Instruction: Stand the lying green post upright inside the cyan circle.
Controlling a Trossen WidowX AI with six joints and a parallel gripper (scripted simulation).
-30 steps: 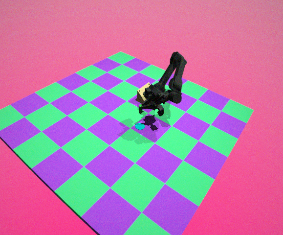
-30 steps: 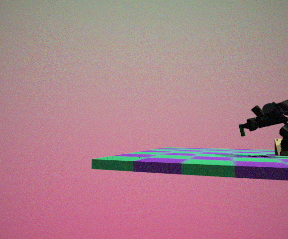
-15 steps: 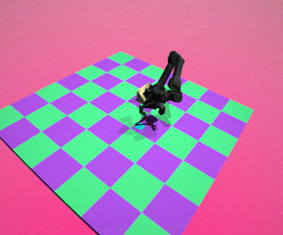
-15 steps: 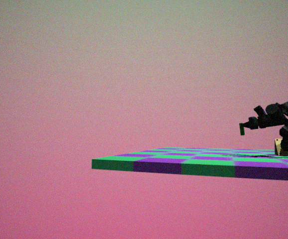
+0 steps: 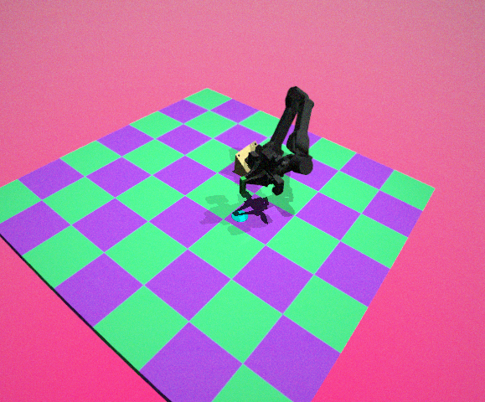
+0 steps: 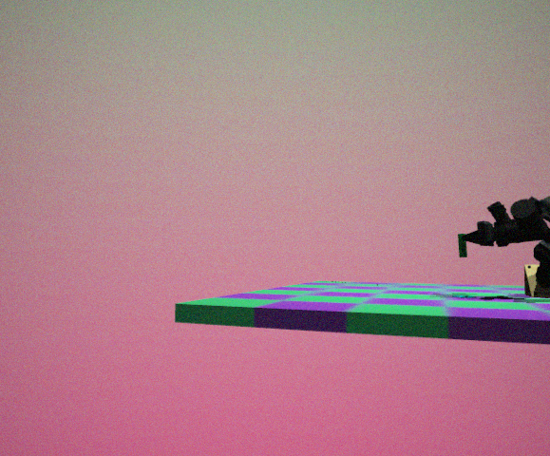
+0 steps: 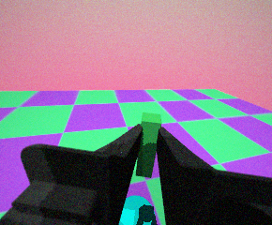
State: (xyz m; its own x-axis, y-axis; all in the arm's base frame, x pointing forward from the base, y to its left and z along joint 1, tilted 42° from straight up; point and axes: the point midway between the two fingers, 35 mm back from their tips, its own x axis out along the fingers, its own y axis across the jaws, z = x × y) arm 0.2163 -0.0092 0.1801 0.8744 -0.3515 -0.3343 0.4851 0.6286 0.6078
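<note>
The cyan circle is 16 cm below my gripper tip. Round my gripper tip: green post (2 cm below).
</note>
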